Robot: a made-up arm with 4 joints.
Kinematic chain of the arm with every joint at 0, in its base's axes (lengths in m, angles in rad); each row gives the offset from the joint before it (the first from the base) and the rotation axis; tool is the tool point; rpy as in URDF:
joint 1: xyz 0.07 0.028 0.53 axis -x
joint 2: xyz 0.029 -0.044 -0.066 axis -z
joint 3: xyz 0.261 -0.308 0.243 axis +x
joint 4: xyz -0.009 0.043 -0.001 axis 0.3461 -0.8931 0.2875
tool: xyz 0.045 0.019 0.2 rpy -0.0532 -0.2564 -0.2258
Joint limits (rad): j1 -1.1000..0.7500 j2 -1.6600..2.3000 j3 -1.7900..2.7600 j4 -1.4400..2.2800
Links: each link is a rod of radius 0.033 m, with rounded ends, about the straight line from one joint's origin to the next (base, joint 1, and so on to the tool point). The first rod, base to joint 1, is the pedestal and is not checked.
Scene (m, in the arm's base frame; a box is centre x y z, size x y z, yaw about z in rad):
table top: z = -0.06
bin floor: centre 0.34 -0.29 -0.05 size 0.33 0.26 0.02 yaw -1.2
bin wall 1: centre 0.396 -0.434 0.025 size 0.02 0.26 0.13 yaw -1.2
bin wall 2: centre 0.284 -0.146 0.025 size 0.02 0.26 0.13 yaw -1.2
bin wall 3: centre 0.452 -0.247 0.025 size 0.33 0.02 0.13 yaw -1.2
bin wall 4: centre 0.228 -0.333 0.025 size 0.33 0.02 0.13 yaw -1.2
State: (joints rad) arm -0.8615 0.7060 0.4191 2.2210
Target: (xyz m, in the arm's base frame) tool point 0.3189 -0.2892 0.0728
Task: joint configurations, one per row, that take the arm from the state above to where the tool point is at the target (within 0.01 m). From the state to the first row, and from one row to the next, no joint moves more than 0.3 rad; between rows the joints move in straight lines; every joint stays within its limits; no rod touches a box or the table.
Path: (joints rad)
1: -0.8537 0.6057 0.6965 2.0241
2: -0.8458 0.5054 0.9738 1.8271
3: -0.8380 0.4051 1.2512 1.6302
4: -0.8302 0.3049 1.5285 1.4332
5: -0.8223 0.2046 1.8059 1.2363
6: -0.8145 0.1043 2.0832 1.0394
7: -0.8067 0.0040 2.3606 0.8424
8: -0.7988 -0.0963 2.6379 0.6455
9: -0.9494 -0.0154 2.4690 0.4424
10: -1.1000 0.0655 2.3002 0.2392

